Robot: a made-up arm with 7 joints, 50 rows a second.
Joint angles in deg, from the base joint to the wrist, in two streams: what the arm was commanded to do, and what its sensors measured. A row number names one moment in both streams.
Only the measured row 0 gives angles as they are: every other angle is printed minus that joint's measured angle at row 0.
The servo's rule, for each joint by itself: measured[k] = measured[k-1] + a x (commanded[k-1-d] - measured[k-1]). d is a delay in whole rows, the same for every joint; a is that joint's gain. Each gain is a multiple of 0.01, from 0.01 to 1. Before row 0 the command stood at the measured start. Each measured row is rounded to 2 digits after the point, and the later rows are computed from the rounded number. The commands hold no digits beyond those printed.
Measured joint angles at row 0:
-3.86 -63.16 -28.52 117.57 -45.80 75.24 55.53
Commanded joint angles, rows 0 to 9:
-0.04 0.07 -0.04 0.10 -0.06 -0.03 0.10
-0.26 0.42 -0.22 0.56 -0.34 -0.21 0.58
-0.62 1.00 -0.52 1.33 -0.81 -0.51 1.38
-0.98 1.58 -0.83 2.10 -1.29 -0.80 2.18
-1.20 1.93 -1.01 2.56 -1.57 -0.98 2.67
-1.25 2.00 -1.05 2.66 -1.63 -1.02 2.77
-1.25 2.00 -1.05 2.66 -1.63 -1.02 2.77
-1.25 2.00 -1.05 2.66 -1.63 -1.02 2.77
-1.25 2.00 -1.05 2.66 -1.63 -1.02 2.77
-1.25 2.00 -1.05 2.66 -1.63 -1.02 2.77
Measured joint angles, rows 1 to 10:
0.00 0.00 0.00 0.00 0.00 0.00 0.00
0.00 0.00 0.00 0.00 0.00 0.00 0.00
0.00 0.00 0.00 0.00 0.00 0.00 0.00
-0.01 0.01 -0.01 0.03 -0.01 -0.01 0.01
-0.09 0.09 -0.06 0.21 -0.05 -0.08 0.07
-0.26 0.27 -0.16 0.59 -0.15 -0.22 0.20
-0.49 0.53 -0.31 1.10 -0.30 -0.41 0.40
-0.72 0.81 -0.46 1.60 -0.47 -0.60 0.63
-0.89 1.05 -0.59 1.96 -0.62 -0.74 0.84
-1.01 1.24 -0.69 2.20 -0.75 -0.83 1.03
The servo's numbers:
d 3
a 0.32 0.20 0.22 0.34 0.13 0.33 0.10

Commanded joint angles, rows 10 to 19:
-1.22 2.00 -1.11 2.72 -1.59 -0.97 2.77
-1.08 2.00 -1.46 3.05 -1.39 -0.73 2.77
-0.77 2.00 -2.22 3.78 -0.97 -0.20 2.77
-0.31 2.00 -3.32 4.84 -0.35 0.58 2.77
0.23 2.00 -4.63 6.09 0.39 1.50 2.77
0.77 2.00 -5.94 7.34 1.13 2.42 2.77
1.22 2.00 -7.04 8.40 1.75 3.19 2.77
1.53 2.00 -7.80 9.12 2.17 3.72 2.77
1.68 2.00 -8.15 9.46 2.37 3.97 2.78
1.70 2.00 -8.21 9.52 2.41 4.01 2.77
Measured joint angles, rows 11 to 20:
-1.09 1.39 -0.77 2.36 -0.86 -0.89 1.20
-1.14 1.51 -0.83 2.46 -0.96 -0.93 1.36
-1.18 1.61 -0.88 2.53 -1.05 -0.96 1.50
-1.19 1.69 -0.93 2.59 -1.12 -0.96 1.63
-1.15 1.75 -1.05 2.75 -1.16 -0.88 1.74
-1.03 1.80 -1.31 3.10 -1.14 -0.66 1.84
-0.80 1.84 -1.75 3.69 -1.04 -0.25 1.93
-0.47 1.87 -2.38 4.51 -0.85 0.33 2.01
-0.07 1.90 -3.16 5.47 -0.59 1.02 2.09
0.34 1.92 -4.01 6.47 -0.29 1.74 2.16

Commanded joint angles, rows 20 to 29:
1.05 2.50 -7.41 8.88 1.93 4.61 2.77
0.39 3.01 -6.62 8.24 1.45 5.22 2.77
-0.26 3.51 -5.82 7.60 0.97 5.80 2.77
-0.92 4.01 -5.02 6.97 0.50 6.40 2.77
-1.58 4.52 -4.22 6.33 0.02 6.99 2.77
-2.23 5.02 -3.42 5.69 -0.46 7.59 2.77
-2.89 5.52 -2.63 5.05 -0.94 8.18 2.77
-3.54 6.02 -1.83 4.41 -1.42 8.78 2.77
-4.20 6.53 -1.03 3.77 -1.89 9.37 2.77
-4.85 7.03 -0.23 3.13 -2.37 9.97 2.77
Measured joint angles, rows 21 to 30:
0.72 1.94 -4.84 7.37 0.03 2.39 2.22
1.03 1.95 -5.57 8.08 0.33 2.91 2.28
1.24 1.96 -6.15 8.57 0.60 3.27 2.33
1.18 2.07 -6.43 8.68 0.77 3.71 2.37
0.93 2.26 -6.47 8.53 0.86 4.21 2.41
0.55 2.51 -6.33 8.21 0.87 4.73 2.45
0.08 2.81 -6.04 7.79 0.82 5.28 2.48
-0.45 3.15 -5.64 7.29 0.72 5.84 2.51
-1.02 3.52 -5.15 6.75 0.57 6.42 2.54
-1.62 3.92 -4.60 6.17 0.37 7.00 2.56

